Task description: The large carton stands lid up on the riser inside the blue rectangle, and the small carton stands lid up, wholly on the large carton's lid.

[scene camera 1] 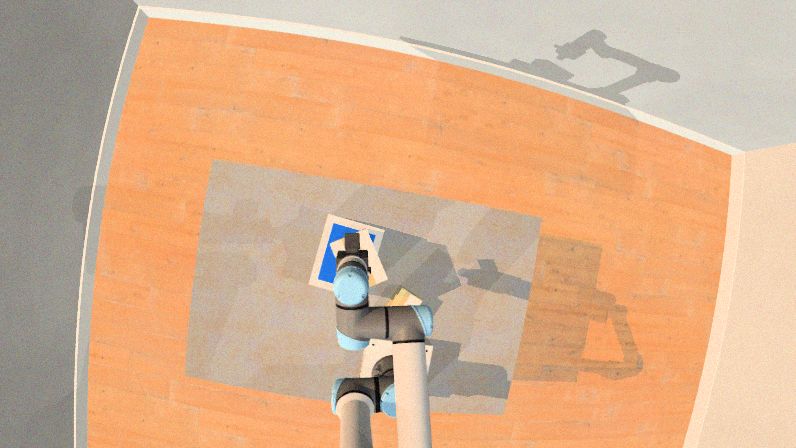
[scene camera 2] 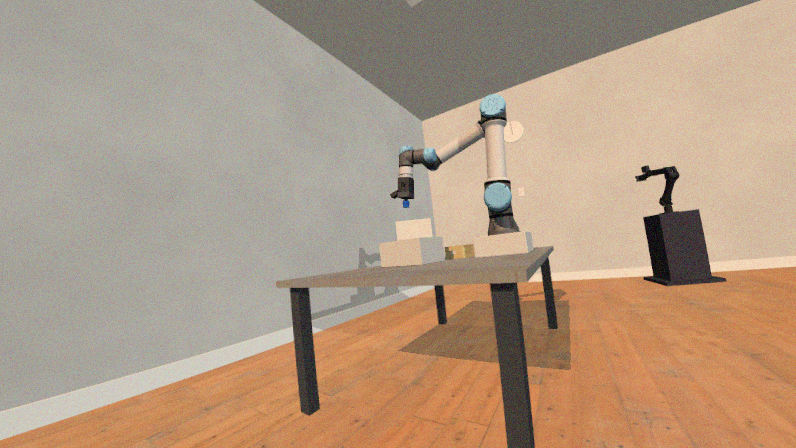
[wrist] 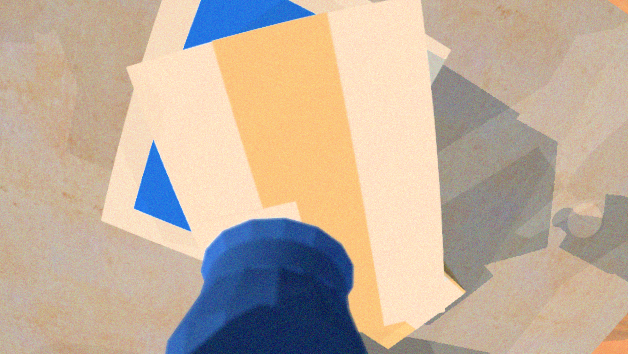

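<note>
The large carton, pale with an orange band across its top, stands upright on the riser. It is turned askew to the blue rectangle, which shows past two of its sides; its far lower edges are hidden. The small yellowish carton is on the table between the riser and the arm's base, partly hidden. My suction gripper is open and empty, with a gap between the blue cup and the large carton's top.
The grey table carries the riser and the arm's white base block. The arm passes above the small carton in scene camera 1. A dark pedestal with a small black arm stands apart on the floor.
</note>
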